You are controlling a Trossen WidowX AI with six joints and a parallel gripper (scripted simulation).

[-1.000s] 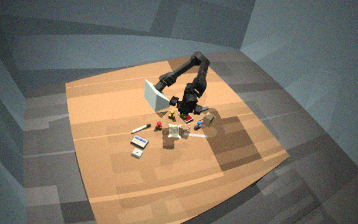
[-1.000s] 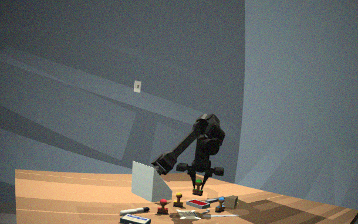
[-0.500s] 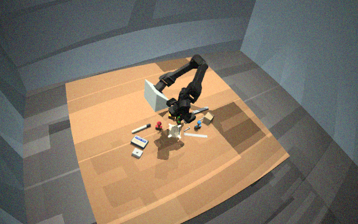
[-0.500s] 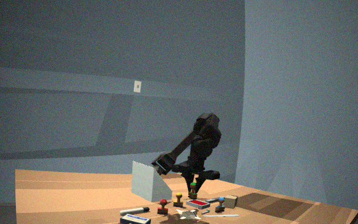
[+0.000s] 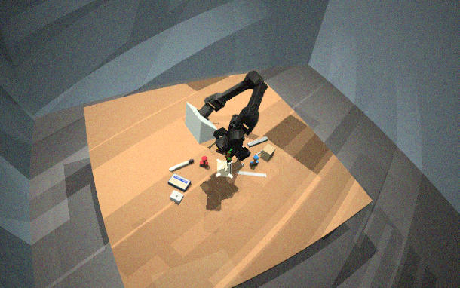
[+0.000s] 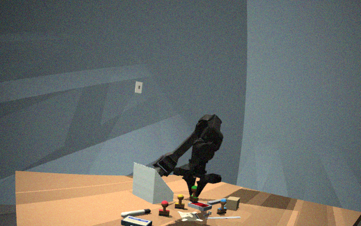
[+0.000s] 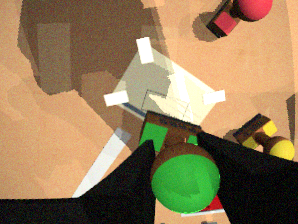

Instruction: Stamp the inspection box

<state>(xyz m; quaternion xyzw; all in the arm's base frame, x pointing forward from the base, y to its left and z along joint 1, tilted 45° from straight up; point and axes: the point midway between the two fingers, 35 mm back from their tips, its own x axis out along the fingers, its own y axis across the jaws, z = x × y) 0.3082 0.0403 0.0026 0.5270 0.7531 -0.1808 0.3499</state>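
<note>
Now: gripper tip 1 cm to the left of the white card and 9 cm above it. From my gripper tip the other things lie so: red-knobbed stamp: 4 cm behind, 10 cm to the right, 7 cm below; then yellow-knobbed stamp: 11 cm behind, 1 cm to the left, 7 cm below; then green-knobbed stamp: right at my gripper tip.
</note>
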